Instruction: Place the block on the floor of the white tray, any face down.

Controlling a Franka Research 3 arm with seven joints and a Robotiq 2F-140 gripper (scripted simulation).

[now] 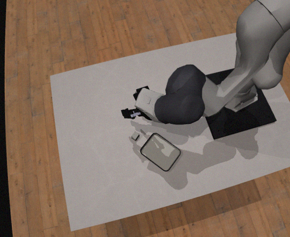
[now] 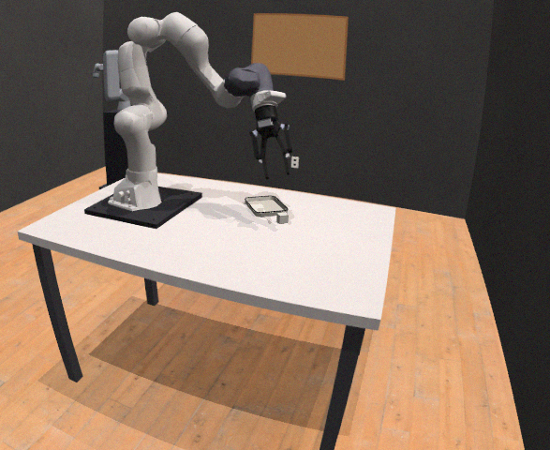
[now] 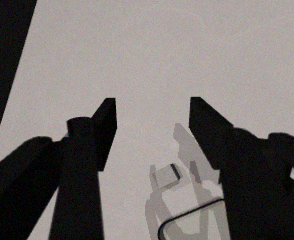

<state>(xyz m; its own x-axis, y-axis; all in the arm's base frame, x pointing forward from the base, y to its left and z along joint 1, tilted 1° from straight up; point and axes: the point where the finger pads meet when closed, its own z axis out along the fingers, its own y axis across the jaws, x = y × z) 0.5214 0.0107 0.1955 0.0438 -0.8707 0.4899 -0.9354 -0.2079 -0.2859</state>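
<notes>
The grey block lies 200 mm below my hand, 60 mm to the left of it and 20 mm ahead of it. From my hand the other things lie so: white tray (200 mm below, 170 mm to the left, 80 mm behind).
</notes>
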